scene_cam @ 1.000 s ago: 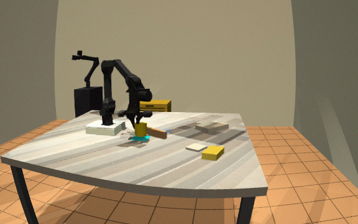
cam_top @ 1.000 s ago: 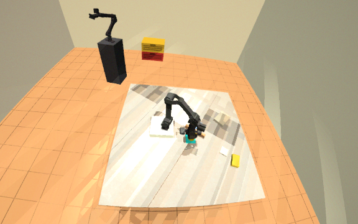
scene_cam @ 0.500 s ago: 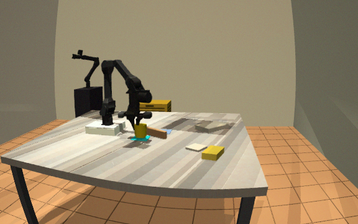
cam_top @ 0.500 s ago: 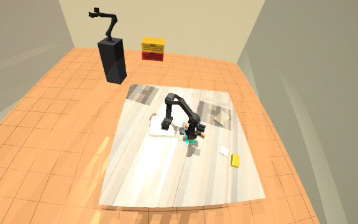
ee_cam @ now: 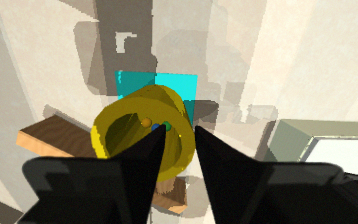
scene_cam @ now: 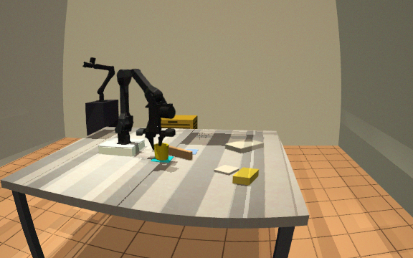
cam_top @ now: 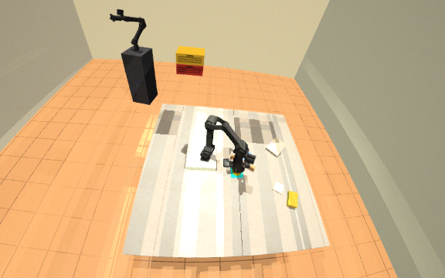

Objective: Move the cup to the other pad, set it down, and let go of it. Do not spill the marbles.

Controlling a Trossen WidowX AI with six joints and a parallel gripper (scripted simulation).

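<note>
Now: the yellow cup 20 mm ahead of my gripper tip and 10 mm below it. Also, from my gripper tip: brown wooden block 60 mm ahead, 90 mm to the left, 30 mm below; light blue pad 90 mm ahead, 180 mm to the left, 50 mm below; cyan pad 30 mm ahead, 10 mm to the left, 50 mm below.
</note>
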